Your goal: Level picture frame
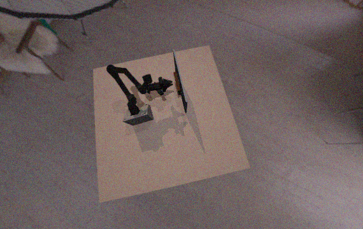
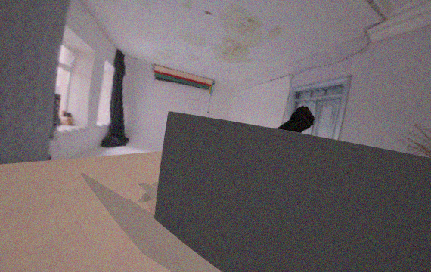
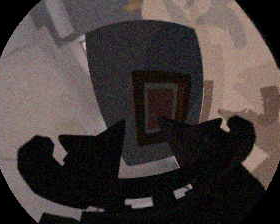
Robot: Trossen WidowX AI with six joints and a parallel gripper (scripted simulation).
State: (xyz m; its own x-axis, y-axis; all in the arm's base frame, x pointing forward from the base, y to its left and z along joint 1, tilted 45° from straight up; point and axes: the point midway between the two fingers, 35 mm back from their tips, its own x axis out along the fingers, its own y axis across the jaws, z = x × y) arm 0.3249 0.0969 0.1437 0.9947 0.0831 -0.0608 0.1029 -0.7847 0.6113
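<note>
Right now my gripper tip is 5 cm short of the picture frame, 5 cm above it and 1 cm to the right of it. Round my gripper tip: wall panel 6 cm below, 6 cm ahead, 1 cm to the left.
</note>
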